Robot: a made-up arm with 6 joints.
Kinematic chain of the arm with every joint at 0, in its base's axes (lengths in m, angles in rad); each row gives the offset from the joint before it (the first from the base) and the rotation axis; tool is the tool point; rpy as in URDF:
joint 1: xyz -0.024 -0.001 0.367 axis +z
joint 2: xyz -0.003 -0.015 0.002 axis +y
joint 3: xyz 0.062 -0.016 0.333 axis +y
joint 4: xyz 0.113 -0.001 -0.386 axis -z
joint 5: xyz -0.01 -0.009 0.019 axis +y
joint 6: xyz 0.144 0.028 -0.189 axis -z
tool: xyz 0.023 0.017 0.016 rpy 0 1.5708 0
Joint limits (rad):
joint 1: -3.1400..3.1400
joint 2: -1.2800..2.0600
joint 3: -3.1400..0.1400
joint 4: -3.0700..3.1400
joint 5: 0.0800..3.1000
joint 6: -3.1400..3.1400
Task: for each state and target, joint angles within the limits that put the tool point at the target. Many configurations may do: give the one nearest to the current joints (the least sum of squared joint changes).
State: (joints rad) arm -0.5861 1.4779 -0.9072 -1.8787 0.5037 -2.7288
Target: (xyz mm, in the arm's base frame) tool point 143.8 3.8 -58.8
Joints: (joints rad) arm -0.2887 1.0803 -0.6516 -1.8663 0.0800 -2.7373
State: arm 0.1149 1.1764 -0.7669 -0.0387 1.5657 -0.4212
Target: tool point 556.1 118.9 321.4
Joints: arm 0.1730 0.3528 -1.3488 0.0359 1.4891 -0.4397
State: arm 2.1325 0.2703 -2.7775 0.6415 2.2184 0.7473
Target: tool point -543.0 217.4 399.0
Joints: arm 2.5607 0.7797 -2.1193 0.5103 2.5963 0.7587
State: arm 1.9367 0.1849 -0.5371 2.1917 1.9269 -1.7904
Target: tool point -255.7 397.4 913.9
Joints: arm 1.9029 -0.2250 -1.1449 2.3803 1.9447 -1.7556
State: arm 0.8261 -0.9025 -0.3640 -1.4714 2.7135 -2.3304
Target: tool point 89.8 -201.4 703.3
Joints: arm 0.7165 -1.1822 -0.5962 -1.6144 2.6575 -2.3375
